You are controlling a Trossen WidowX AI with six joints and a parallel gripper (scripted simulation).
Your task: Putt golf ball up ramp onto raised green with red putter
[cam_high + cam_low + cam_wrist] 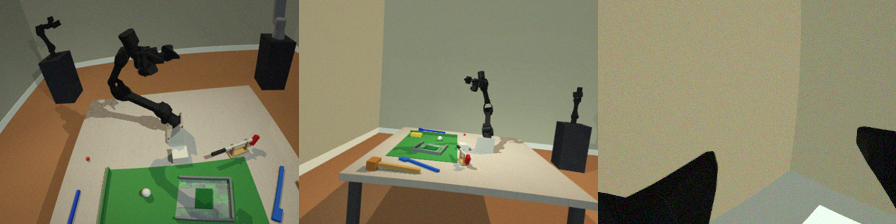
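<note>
My gripper tip is now 40 mm past the red putter, 310 mm to the right of it and 500 mm above it. From my gripper tip the other things lie so: green mat (270 mm ahead, 20 mm to the left, 560 mm below); wooden stand (50 mm behind, 330 mm to the left, 530 mm below); white golf ball (210 mm ahead, 140 mm to the right, 540 mm below).
</note>
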